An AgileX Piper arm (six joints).
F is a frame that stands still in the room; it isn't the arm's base.
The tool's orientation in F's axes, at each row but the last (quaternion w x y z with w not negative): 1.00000, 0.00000, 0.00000, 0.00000; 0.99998, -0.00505, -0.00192, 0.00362; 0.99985, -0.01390, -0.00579, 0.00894; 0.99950, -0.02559, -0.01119, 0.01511; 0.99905, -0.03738, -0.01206, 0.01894; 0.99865, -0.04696, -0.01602, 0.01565; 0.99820, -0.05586, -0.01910, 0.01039
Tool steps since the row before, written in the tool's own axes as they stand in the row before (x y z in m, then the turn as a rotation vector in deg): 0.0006, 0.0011, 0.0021, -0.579, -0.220, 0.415; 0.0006, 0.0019, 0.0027, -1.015, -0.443, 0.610; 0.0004, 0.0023, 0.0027, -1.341, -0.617, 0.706; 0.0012, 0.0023, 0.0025, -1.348, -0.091, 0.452; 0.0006, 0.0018, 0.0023, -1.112, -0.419, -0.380; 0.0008, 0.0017, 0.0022, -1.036, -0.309, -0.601; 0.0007, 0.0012, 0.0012, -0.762, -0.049, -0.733
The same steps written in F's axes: 0.0006, 0.0011, 0.0021, -0.579, -0.220, 0.415; 0.0006, 0.0019, 0.0027, -1.014, -0.444, 0.611; 0.0003, 0.0024, 0.0026, -1.338, -0.621, 0.708; 0.0011, 0.0025, 0.0024, -1.355, -0.109, 0.427; 0.0005, 0.0020, 0.0022, -1.086, -0.489, -0.373; 0.0007, 0.0019, 0.0021, -1.006, -0.397, -0.601; 0.0006, 0.0013, 0.0011, -0.732, -0.148, -0.751
